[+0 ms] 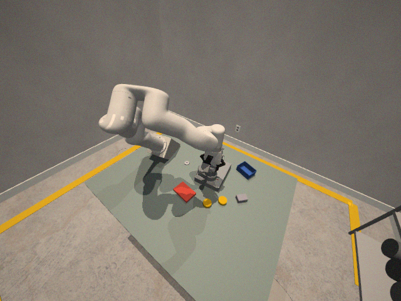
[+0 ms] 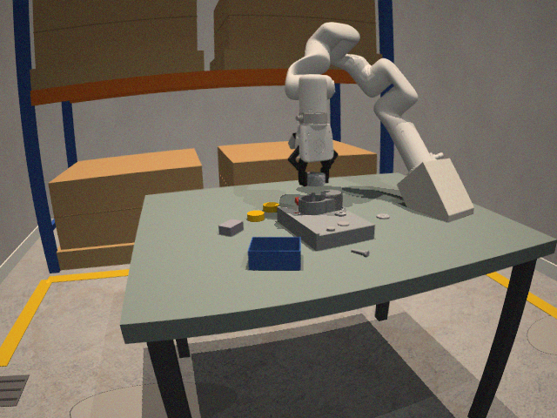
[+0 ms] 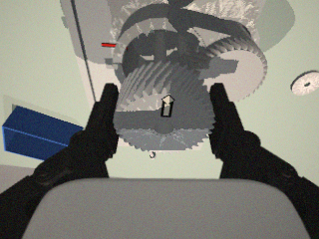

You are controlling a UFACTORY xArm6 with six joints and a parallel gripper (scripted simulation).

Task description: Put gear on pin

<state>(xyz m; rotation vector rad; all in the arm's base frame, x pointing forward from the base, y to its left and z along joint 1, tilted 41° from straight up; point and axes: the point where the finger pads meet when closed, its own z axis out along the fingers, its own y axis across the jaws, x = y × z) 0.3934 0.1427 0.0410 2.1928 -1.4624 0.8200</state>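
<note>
Right now my hand is right at the grey gear. The rest, counted from my hand: bolt: 5 cm behind, 24 cm to the left, 12 cm below; small grey block: 23 cm ahead, 2 cm to the left, 12 cm below; red plate: 5 cm behind, 18 cm to the right, 12 cm below.
</note>
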